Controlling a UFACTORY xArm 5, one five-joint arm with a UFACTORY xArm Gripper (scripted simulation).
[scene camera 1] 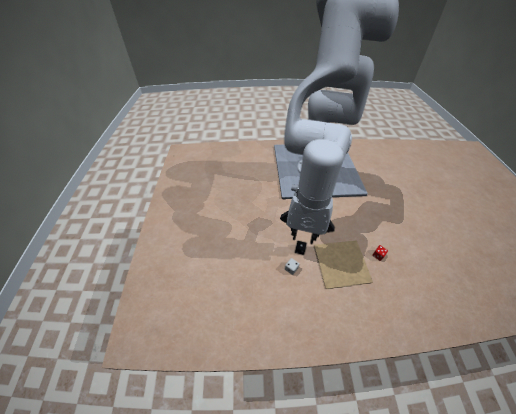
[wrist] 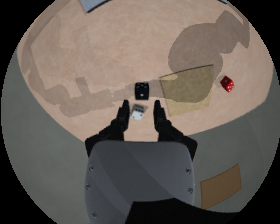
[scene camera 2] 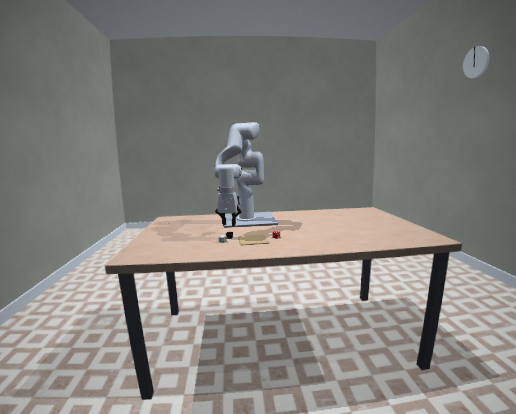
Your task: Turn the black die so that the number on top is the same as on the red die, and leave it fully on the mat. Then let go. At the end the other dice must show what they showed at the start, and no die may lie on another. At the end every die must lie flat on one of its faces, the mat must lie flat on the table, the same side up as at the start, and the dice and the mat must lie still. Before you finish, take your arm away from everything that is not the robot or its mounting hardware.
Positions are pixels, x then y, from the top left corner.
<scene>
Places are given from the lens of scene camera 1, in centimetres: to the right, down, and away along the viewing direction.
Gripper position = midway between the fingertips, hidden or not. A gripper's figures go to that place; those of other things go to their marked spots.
my gripper (scene camera 1: pixel 303 238): 13, 9, 64
tan mat (scene camera 1: pixel 342 264): 25, 17, 65
</scene>
